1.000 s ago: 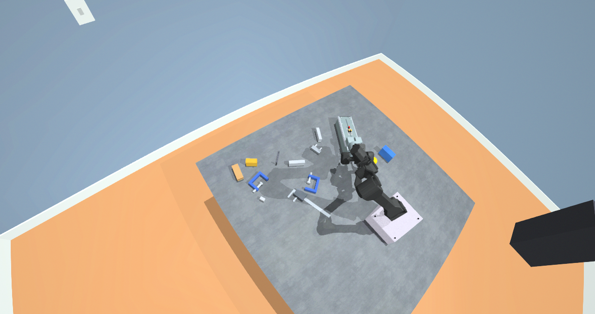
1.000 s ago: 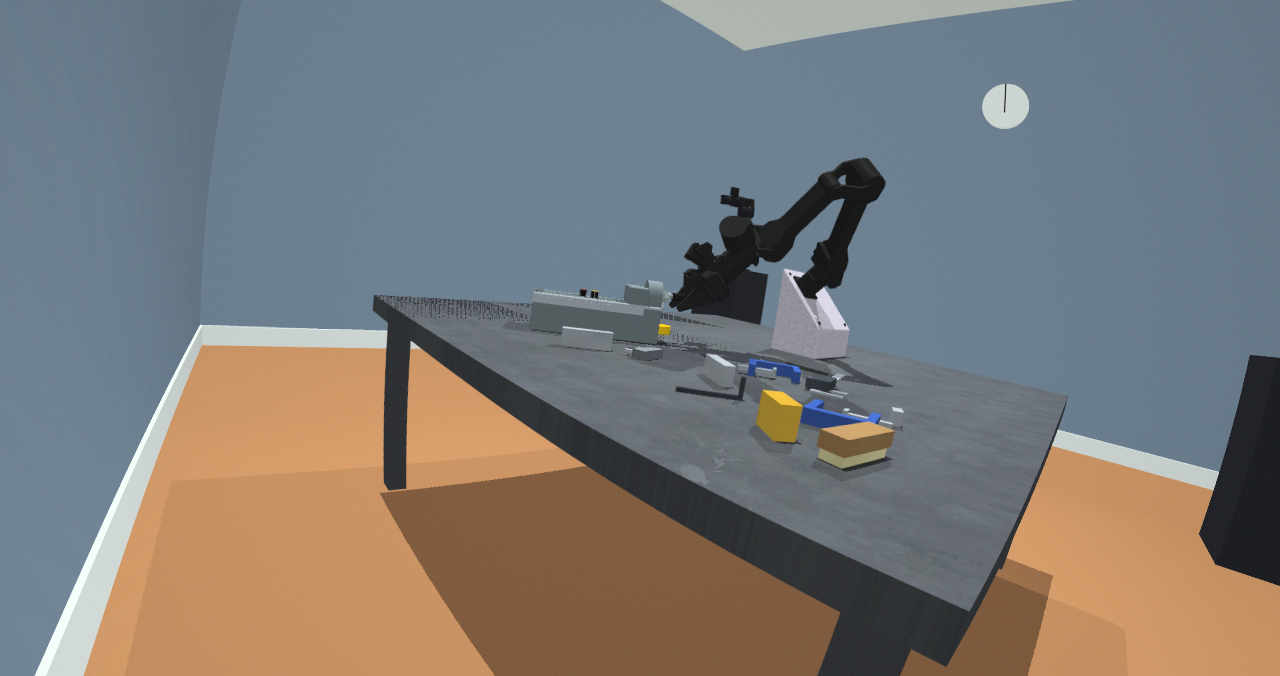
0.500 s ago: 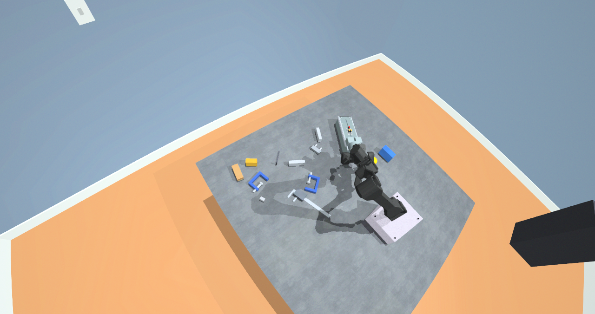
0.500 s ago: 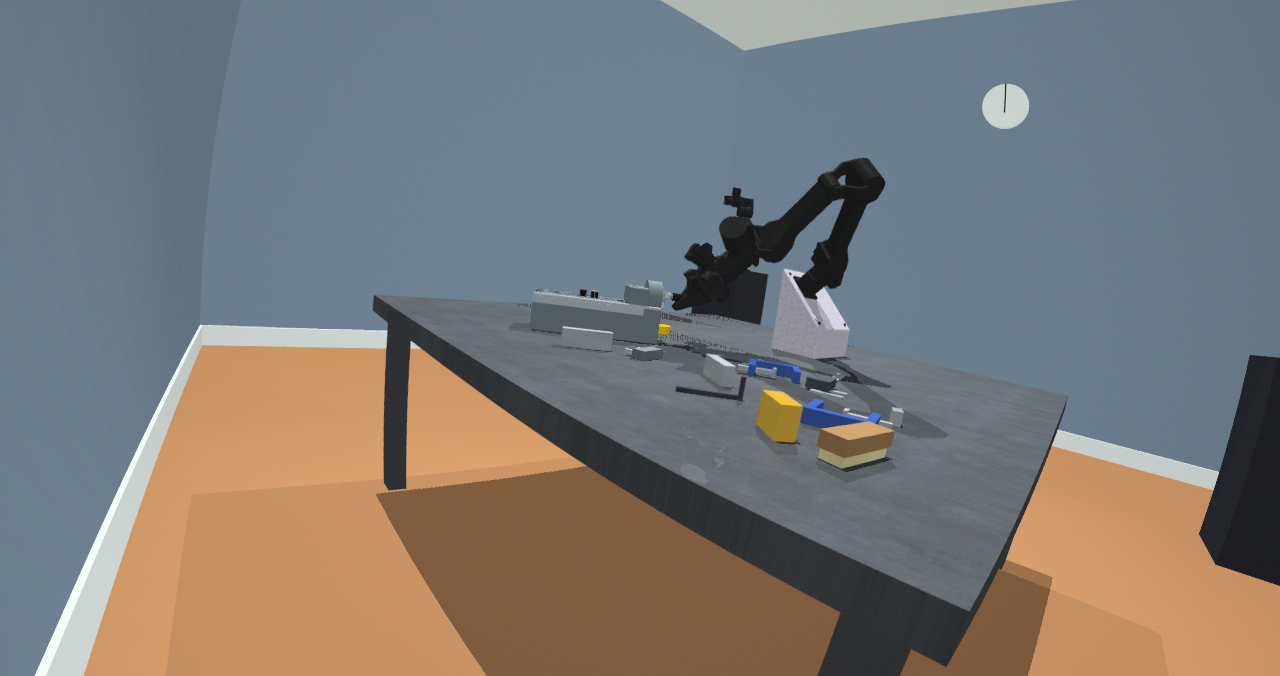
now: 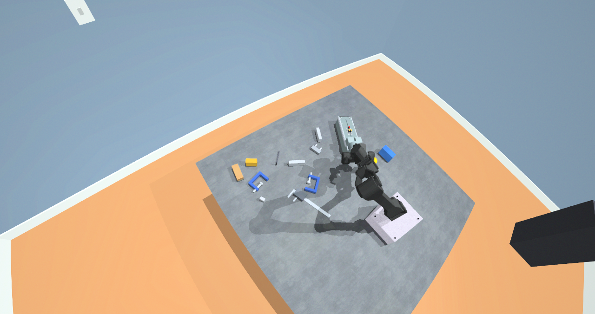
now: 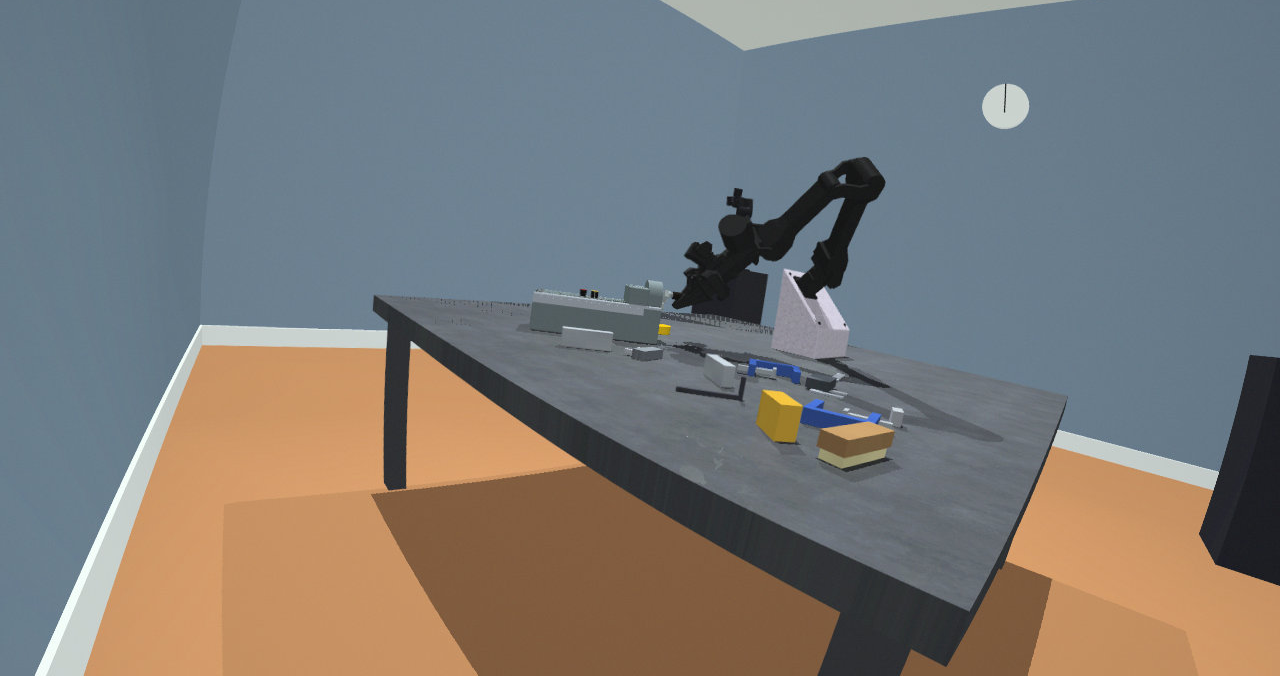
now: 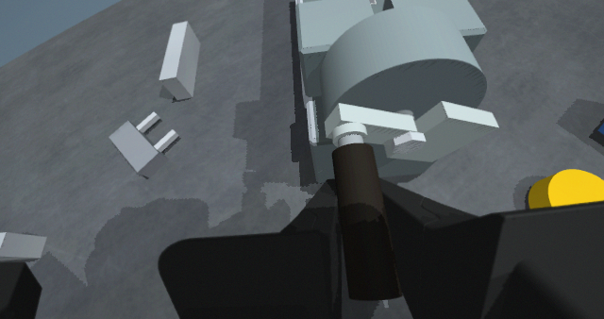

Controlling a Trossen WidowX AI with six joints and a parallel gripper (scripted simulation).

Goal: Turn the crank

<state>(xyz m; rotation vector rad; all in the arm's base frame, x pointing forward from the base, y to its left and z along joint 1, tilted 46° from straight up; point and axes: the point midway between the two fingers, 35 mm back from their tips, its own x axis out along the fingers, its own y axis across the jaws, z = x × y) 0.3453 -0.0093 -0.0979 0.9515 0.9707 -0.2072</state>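
My gripper tip is now 100 mm past the yellow round piece, 130 mm to the left of it and 70 mm above it. The rest, counted from my gripper tip: dark handle 20 mm behind, 10 mm to the left, 20 mm above; then red pointer 140 mm ahead, 130 mm to the right; then pronged grey block 170 mm ahead, 110 mm to the left, 70 mm below.
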